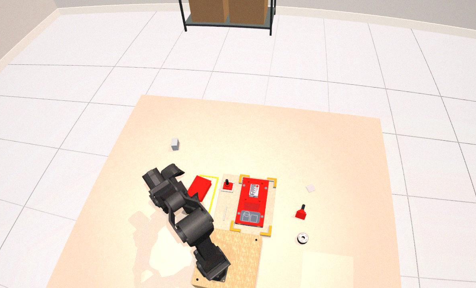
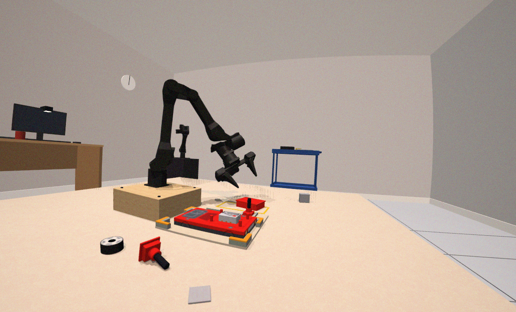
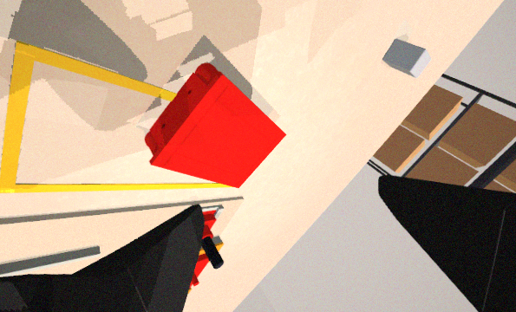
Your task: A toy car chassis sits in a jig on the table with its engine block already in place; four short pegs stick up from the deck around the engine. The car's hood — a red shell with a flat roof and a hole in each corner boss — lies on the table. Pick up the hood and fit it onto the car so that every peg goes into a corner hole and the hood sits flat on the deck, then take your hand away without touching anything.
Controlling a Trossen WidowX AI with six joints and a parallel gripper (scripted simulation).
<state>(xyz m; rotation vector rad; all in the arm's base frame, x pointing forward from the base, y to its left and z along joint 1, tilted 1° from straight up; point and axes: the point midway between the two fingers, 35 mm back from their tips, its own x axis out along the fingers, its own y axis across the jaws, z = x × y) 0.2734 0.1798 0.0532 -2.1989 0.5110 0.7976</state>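
Right now my gripper tip is 2 cm short of the red hood, 2 cm to the left of it and 8 cm above it. The rest, counted from my gripper tip: orange-cornered jig 23 cm to the right, 8 cm below; then grey engine block 4 cm ahead, 24 cm to the right, 7 cm below; then black-and-white wheel 12 cm behind, 45 cm to the right, 9 cm below.
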